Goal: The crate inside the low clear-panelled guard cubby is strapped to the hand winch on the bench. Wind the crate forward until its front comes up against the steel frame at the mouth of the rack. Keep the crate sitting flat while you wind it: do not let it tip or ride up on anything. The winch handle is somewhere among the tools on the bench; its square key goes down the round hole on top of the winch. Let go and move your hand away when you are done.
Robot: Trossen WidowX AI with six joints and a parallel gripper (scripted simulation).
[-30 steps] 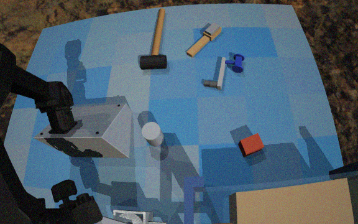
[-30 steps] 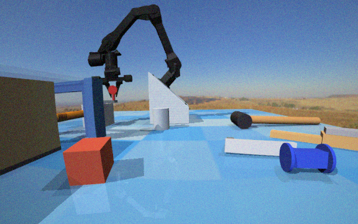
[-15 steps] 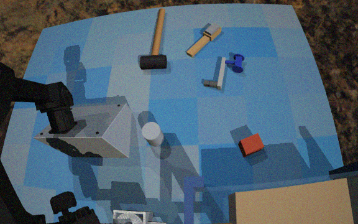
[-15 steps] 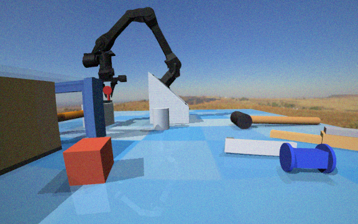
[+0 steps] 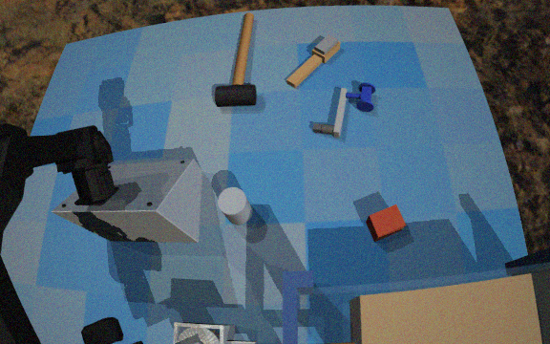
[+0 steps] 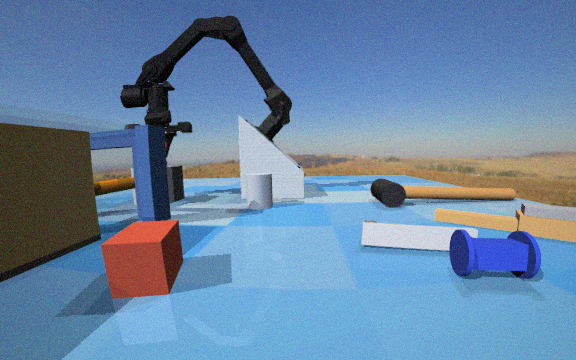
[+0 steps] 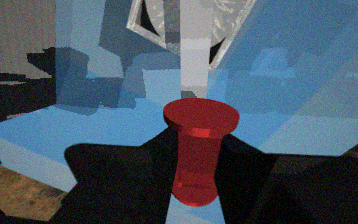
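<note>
My gripper tip is now 70 mm short of the winch, 40 mm to the right of it and 80 mm above it. From my gripper tip the other things lie so: crank with blue grip: 350 mm ahead, 570 mm to the left, 100 mm below; then frame: 250 mm ahead, 60 mm to the left, 10 mm below; then red grip: 20 mm above.
</note>
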